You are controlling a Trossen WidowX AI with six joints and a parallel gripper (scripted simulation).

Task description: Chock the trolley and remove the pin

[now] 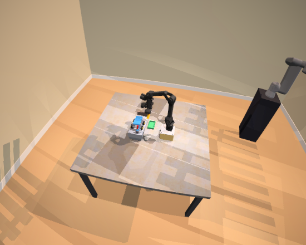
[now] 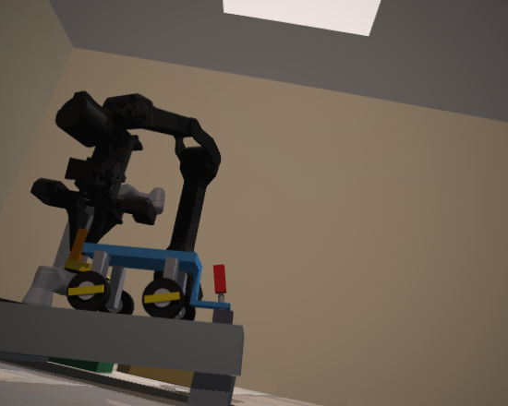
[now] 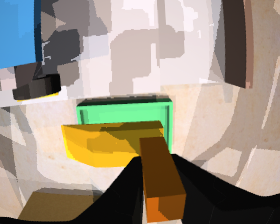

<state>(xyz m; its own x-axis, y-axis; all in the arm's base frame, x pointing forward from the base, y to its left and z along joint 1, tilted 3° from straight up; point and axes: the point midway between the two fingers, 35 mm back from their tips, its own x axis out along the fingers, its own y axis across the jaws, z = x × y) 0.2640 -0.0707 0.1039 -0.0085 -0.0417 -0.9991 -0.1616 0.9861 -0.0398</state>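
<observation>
Now: the stop pin 240 mm to the left of my gripper tip, 30 mm below it and 30 mm ahead of it. The rest, counted from my gripper tip: green tray: 160 mm below, 40 mm behind, 10 mm to the left; then blue trolley: 150 mm to the left, 70 mm ahead, 50 mm below; then grey ramp: 140 mm to the left, 110 mm below, 70 mm ahead.
</observation>
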